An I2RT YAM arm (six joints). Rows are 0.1 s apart.
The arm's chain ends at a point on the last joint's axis. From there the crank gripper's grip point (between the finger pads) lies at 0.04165 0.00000 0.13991 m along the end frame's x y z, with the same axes.
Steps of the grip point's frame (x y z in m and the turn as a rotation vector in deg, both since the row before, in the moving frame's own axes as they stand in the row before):
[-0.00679, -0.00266, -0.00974, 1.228, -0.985, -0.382]
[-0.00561, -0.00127, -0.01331, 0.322, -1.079, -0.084]
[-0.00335, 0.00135, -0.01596, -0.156, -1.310, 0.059]
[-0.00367, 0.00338, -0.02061, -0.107, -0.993, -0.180]
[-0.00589, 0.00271, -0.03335, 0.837, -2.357, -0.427]
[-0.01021, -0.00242, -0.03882, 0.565, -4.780, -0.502]
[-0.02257, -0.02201, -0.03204, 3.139, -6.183, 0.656]
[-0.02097, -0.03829, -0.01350, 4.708, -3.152, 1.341]
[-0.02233, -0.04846, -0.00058, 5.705, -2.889, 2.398]
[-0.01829, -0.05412, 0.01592, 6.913, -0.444, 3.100]
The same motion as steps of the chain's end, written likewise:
[-0.00437, 0.00062, -0.01040, 1.228, -0.985, -0.382]
[-0.00297, -0.00042, -0.01407, 0.322, -1.079, -0.084]
[-0.00014, 0.00093, -0.01688, -0.156, -1.310, 0.059]
[-0.00124, 0.00325, -0.02131, -0.107, -0.993, -0.180]
[-0.00009, 0.00505, -0.03493, 0.837, -2.357, -0.427]
[0.00160, -0.00071, -0.04180, 0.565, -4.780, -0.502]
[-0.00731, -0.01463, -0.03551, 3.139, -6.183, 0.656]
[-0.01335, -0.02760, -0.01514, 4.708, -3.152, 1.341]
[-0.01549, -0.03605, -0.00189, 5.705, -2.889, 2.398]
[-0.01760, -0.03949, 0.01648, 6.913, -0.444, 3.100]

